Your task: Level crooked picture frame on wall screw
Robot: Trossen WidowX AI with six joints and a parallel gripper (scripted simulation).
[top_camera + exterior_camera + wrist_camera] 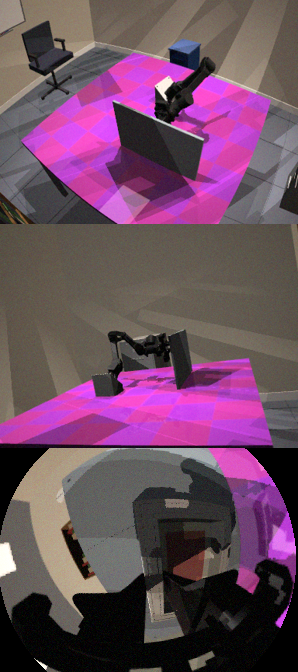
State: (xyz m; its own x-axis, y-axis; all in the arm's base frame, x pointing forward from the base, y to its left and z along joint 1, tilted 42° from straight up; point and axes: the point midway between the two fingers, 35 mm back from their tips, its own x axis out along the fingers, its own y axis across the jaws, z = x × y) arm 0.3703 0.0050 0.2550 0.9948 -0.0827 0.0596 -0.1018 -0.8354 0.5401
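My gripper tip is now 1 cm to the right of the picture frame and 5 cm above it. The rest, counted from my gripper tip: grey wall panel (2 cm ahead, 1 cm to the left, 7 cm below).
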